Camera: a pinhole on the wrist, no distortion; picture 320 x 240 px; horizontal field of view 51.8 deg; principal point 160.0 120.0 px. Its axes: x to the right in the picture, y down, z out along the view. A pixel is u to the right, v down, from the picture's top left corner.
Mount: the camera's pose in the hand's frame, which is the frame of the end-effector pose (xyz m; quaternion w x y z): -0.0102 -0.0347 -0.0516 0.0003 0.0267 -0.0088 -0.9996
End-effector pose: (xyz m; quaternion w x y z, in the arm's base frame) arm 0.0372 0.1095 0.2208 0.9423 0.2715 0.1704 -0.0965
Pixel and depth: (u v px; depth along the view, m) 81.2 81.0 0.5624
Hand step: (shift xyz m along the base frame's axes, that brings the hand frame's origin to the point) 0.2370 -0.2544 0.3948
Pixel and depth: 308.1 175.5 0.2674
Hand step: -0.0977 -0.1640 0.1846
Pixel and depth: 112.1 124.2 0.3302
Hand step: 0.0849 -0.1822 0.1997
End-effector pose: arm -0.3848 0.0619 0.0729 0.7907 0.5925 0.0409 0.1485
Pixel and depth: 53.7 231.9 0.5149
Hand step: 0.2736 -0.4533 -0.0361
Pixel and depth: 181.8 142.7 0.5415
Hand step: 0.0577 -0.4882 0.0760
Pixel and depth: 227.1 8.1 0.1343
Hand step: -0.0257 -0.0835 0.0312
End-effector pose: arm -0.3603 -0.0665 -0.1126 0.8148 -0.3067 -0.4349 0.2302
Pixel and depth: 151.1 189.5 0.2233
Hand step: -0.1465 -0.0136 0.1202
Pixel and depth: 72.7 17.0 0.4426
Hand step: -0.3041 0.2502 0.1401
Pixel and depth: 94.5 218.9 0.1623
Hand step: -0.0804 -0.0144 0.1130
